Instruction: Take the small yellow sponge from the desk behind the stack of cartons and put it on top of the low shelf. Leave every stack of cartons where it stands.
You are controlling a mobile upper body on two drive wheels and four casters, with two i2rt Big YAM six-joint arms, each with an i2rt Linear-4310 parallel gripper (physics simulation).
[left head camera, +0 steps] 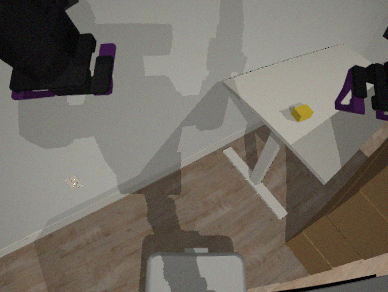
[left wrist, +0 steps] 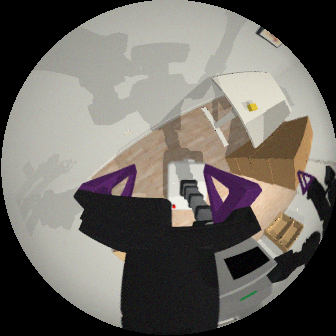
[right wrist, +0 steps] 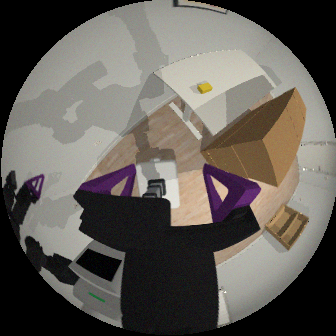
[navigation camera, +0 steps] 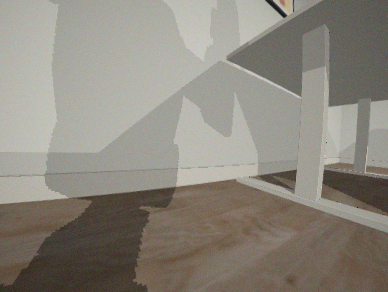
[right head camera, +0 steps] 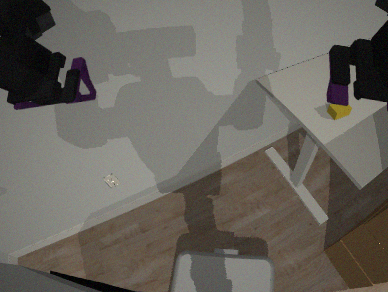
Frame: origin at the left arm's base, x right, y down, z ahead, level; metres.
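Where they show: left gripper, between the fingertips: [left head camera: 82,90] [left wrist: 169,167] [right wrist: 40,175] [right head camera: 73,98]; right gripper, between the fingertips: [left head camera: 356,110] [left wrist: 299,172] [right wrist: 168,166] [right head camera: 358,102].
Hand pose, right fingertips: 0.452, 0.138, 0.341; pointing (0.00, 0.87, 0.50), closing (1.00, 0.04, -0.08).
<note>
Things, the pixels of their top centre, and the offset from my right fingertips, as dx, dy, dz. "pt": a spot on its surface instead. Level surfaces: height alone.
- small yellow sponge, centre of its top: [right head camera: 340,106] [left head camera: 303,109] [right wrist: 205,86] [left wrist: 253,106] +0.304, +0.506, +0.546
- white desk, height of its surface: dy +0.552
- white desk leg, a spot on its surface: [navigation camera: 312,120] pt +0.206, +0.942, +0.529
The small yellow sponge [left head camera: 302,113] [right head camera: 339,111] [left wrist: 252,107] [right wrist: 205,88] lies on the white desk [left head camera: 280,80] [right head camera: 300,80] [left wrist: 245,87] [right wrist: 220,65]. The stack of brown cartons [left head camera: 350,235] [left wrist: 280,155] [right wrist: 255,150] stands beside the desk. My left gripper [left wrist: 169,167] is open and empty, high up and well left of the desk. My right gripper [right wrist: 168,166] is open and empty; in the right head camera one finger overlaps the picture just above the sponge, apart from it. A low wooden piece with open compartments [left wrist: 275,241] [right wrist: 278,238] may be the low shelf; I cannot tell.
A white desk leg [navigation camera: 312,120] stands on a foot bar [left head camera: 255,185] [right head camera: 297,187]. A wall with a socket plate [left head camera: 74,181] [right head camera: 111,180] rises along the left and behind the desk. The robot's pale base [left head camera: 197,272] [right head camera: 225,272] is at the bottom.
</note>
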